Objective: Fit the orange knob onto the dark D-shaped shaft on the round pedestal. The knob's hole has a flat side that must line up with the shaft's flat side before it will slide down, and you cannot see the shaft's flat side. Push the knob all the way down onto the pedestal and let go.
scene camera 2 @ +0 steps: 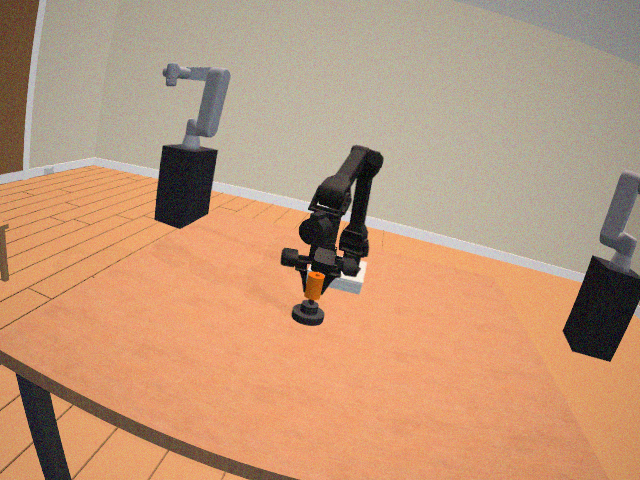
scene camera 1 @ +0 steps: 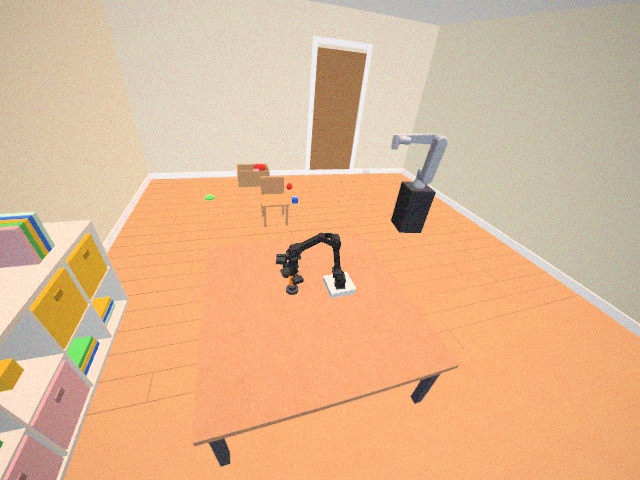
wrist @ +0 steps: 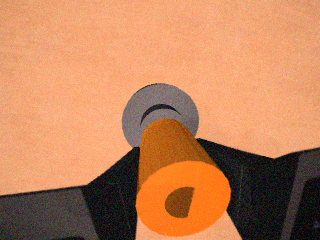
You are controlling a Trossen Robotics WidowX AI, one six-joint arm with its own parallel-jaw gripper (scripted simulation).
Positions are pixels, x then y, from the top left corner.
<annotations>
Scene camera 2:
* my gripper: 312,293
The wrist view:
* my gripper: 167,148
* orange knob: 178,183, held by my gripper
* pedestal: 156,101
</annotations>
